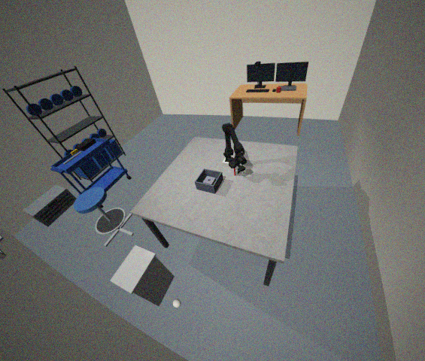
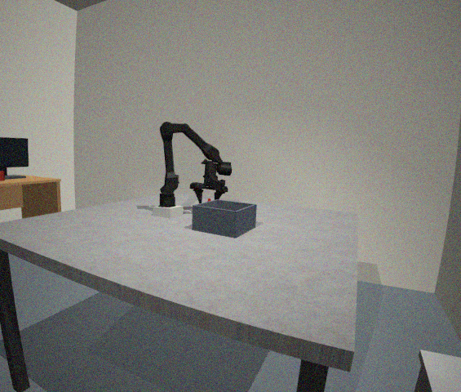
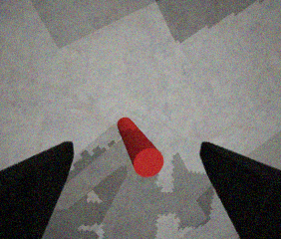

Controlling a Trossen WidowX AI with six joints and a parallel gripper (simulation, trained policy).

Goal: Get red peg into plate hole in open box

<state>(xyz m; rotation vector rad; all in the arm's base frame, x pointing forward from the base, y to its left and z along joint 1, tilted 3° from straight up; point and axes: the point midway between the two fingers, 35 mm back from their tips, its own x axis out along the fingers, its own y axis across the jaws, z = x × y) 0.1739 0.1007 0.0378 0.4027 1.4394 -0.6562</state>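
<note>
Right now my gripper tip is 1 cm short of the red peg and 1 cm above it. The rest, counted from my gripper tip: grey box 21 cm to the right, 16 cm ahead, 2 cm below; plate 21 cm to the right, 16 cm ahead.
</note>
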